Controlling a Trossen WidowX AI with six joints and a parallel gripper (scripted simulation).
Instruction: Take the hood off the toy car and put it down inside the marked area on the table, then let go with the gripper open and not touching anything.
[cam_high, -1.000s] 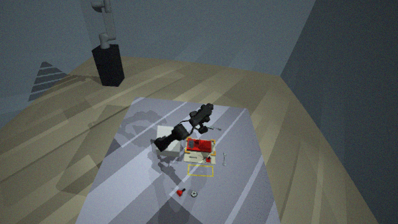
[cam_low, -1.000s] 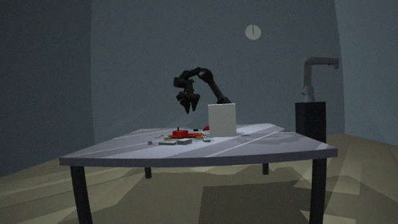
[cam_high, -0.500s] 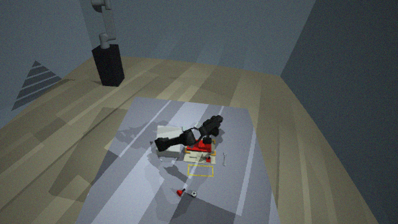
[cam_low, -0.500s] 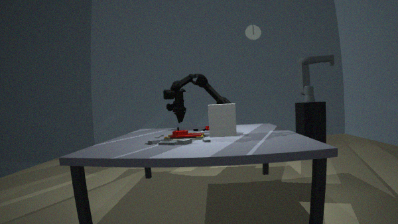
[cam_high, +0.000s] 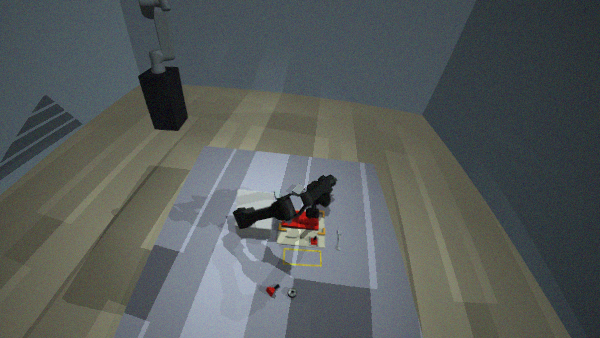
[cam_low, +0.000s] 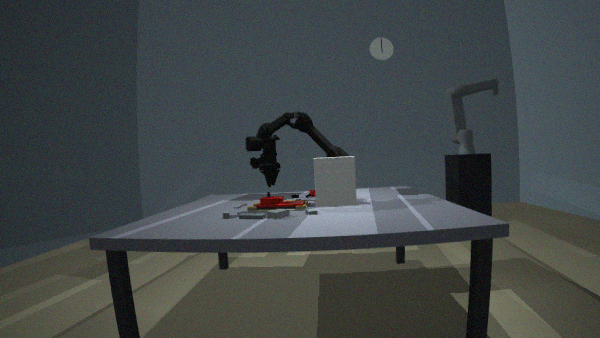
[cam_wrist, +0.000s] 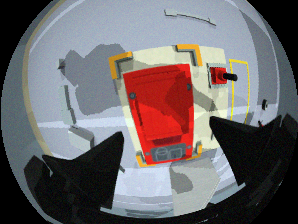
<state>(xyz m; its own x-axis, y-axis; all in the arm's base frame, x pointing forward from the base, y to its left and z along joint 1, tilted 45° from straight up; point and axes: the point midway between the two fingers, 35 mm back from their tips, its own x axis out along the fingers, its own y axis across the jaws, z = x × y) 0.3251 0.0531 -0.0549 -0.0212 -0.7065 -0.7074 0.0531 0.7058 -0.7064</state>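
My gripper tip is now 60 mm above the hood. From my gripper tip the other things lie so: grey wheel 80 mm behind, 390 mm to the right, 90 mm below; thin rod 170 mm ahead, 110 mm to the right, 100 mm below.
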